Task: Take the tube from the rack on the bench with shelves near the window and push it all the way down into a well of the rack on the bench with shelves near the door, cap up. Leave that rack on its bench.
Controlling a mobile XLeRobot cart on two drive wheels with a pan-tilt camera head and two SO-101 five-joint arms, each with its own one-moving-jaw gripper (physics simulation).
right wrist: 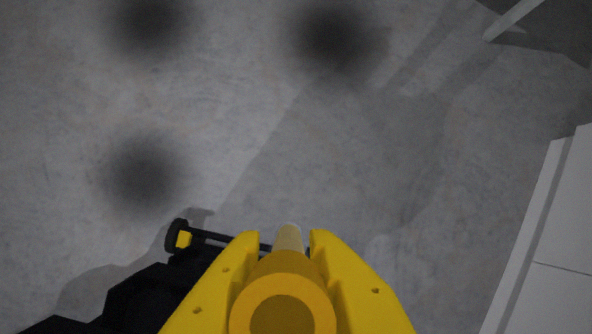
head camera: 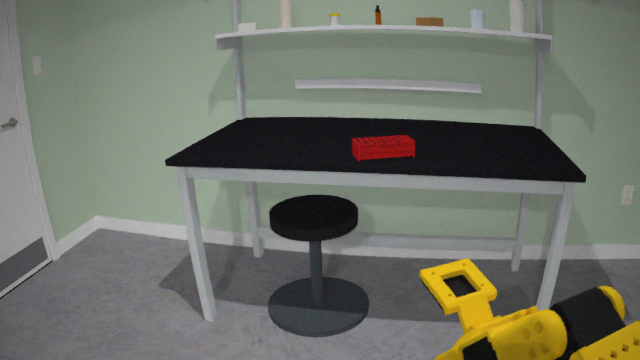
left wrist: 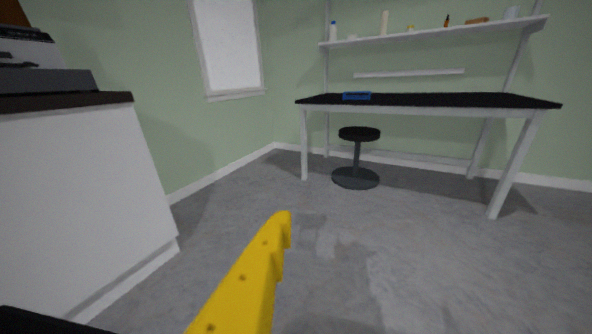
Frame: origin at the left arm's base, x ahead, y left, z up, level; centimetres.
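Where they show: left hand, its tool point: (left wrist: 290,224); right hand, its tool point: (right wrist: 258,247).
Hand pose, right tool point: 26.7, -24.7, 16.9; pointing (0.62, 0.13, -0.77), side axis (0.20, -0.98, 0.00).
After its pixels a point has its place, as x, y, z.
The red rack (head camera: 384,148) {154.6, -42.8, 0.1} stands on the black-topped bench with shelves (head camera: 280,145) {171.1, -6.2, -1.3} on the door's side in the head view; whether its wells hold anything cannot be told. The blue rack (left wrist: 356,95) {-193.1, 7.2, 1.6} is small and far off on the other bench with shelves (left wrist: 425,100) {-177.7, 51.6, -1.3}, near the window. My right gripper (right wrist: 284,235) {26.7, -24.7, 16.9} is shut on the tube (right wrist: 289,241) {26.8, -25.6, 15.5}, whose orange cap (right wrist: 283,281) {26.7, -25.3, 19.4} faces the wrist camera, over the floor and away from both racks. My left gripper (left wrist: 286,220) is fully open, one notched jaw showing, far from the blue rack.
A black stool (head camera: 314,216) {166.8, -17.6, -29.2} stands at the front of the red rack's bench. Another stool (left wrist: 359,134) {-190.8, 12.1, -29.2} stands at the blue rack's bench. A white cabinet (left wrist: 75,200) {-63.0, -97.1, -22.0} is at the left of the left wrist view. A door (head camera: 22,150) {216.2, 152.2, -3.2} is at the head view's left edge.
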